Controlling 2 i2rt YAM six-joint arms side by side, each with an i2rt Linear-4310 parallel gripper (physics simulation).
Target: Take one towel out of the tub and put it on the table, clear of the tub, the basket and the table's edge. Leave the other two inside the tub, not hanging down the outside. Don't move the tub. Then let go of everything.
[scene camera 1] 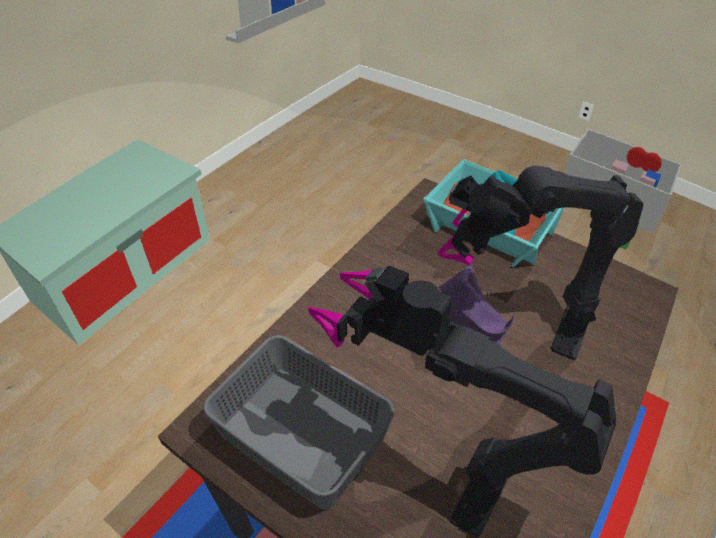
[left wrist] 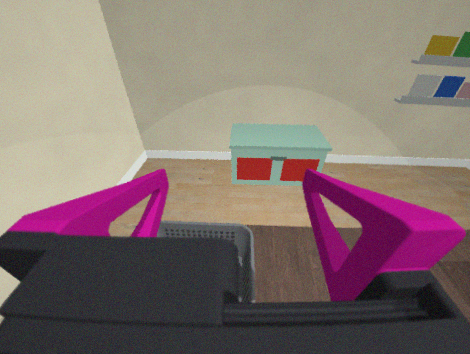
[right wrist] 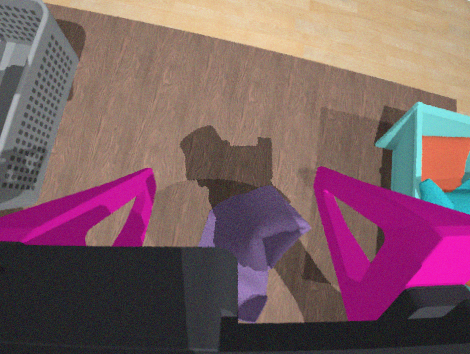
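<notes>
A purple towel (scene camera 1: 474,312) (right wrist: 250,225) lies crumpled on the table (scene camera 1: 636,323) (right wrist: 200,75), apart from the turquoise tub (scene camera 1: 518,248) (right wrist: 405,170); the left arm partly hides it in the scene view. An orange towel (scene camera 1: 529,227) (right wrist: 442,157) and a teal towel (scene camera 1: 505,176) (right wrist: 455,200) lie in the tub, partly hidden by the right arm in the scene view. My right gripper (scene camera 1: 450,236) (right wrist: 234,176) is open and empty, raised above the table near the tub and the purple towel. My left gripper (scene camera 1: 325,292) (left wrist: 235,176) is open and empty, raised near the basket.
A grey basket (scene camera 1: 263,462) (left wrist: 245,240) (right wrist: 50,85) stands at the table's near left end in the scene view. The left arm reaches across the middle of the table. A green cabinet (scene camera 1: 104,202) (left wrist: 277,137) and a grey bin (scene camera 1: 659,208) stand on the floor beyond the table.
</notes>
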